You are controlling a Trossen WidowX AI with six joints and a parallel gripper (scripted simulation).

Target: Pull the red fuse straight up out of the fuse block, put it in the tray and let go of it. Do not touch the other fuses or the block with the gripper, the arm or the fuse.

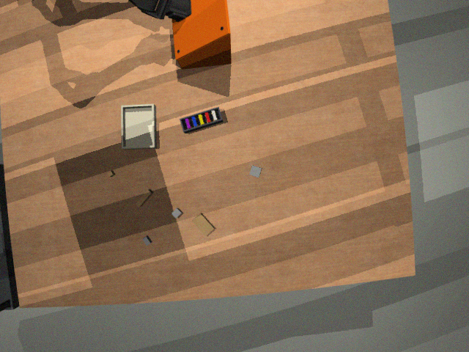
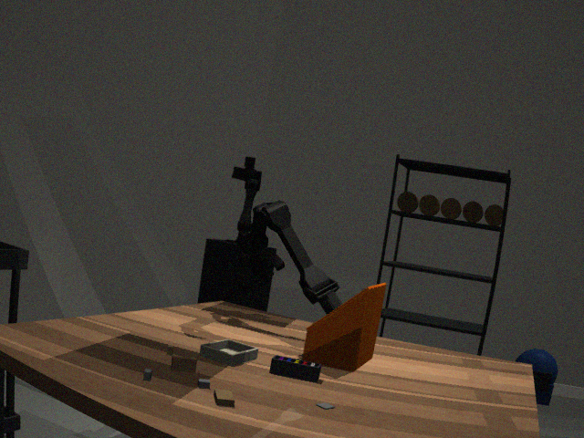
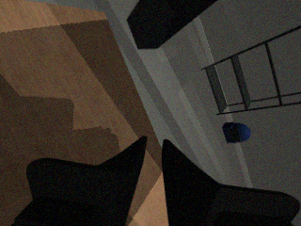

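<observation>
The red fuse is 64 cm ahead of my gripper tip, 47 cm to the left of it and 9 cm below it. From my gripper tip the other things lie so: tray (65 cm ahead, 26 cm to the left, 12 cm below).
</observation>
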